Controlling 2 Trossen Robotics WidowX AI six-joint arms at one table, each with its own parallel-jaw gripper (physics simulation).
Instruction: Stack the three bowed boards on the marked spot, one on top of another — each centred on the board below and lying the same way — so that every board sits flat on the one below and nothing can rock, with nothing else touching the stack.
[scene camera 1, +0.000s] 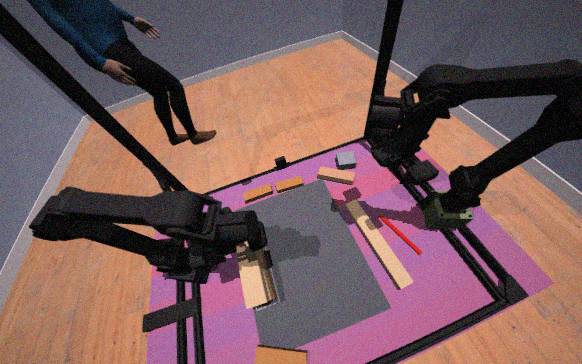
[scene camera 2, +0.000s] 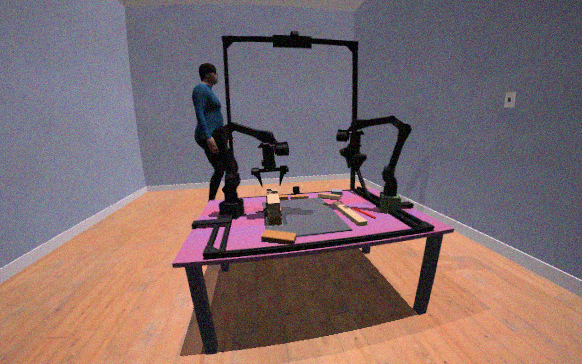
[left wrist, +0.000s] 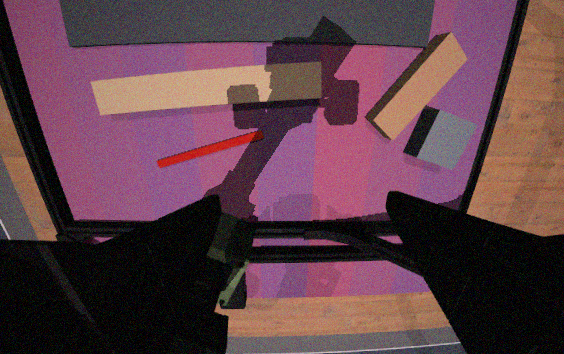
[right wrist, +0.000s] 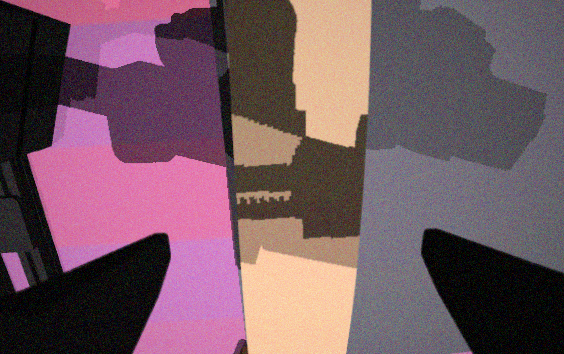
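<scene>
There is a red stick (left wrist: 254, 136) resting on the table, and in the right wrist view the stick is out of frame. My left gripper, which I see at (scene camera 1: 390, 171) and again in the left wrist view (left wrist: 303, 201), is open and holds nothing. Open too, and just as empty, is my right gripper (scene camera 1: 241, 254), which the right wrist view (right wrist: 296, 243) also shows me.
</scene>
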